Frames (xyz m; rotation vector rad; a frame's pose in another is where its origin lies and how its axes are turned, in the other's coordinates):
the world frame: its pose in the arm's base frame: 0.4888 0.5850 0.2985 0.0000 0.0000 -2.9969
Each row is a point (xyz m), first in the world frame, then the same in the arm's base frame.
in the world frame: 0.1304 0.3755 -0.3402
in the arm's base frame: 0.4139 0.1946 -0.0417
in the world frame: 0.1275 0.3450 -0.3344
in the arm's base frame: 0.4124 0.2252 -0.0359
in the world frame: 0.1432 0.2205 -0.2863
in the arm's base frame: 0.3789 0.3462 0.0122
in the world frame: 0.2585 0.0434 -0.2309
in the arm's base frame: 0.2393 0.5048 0.0676
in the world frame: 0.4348 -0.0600 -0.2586
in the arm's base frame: 0.0499 0.5817 0.0399
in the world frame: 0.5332 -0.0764 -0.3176
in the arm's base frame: -0.0498 0.5837 -0.0191
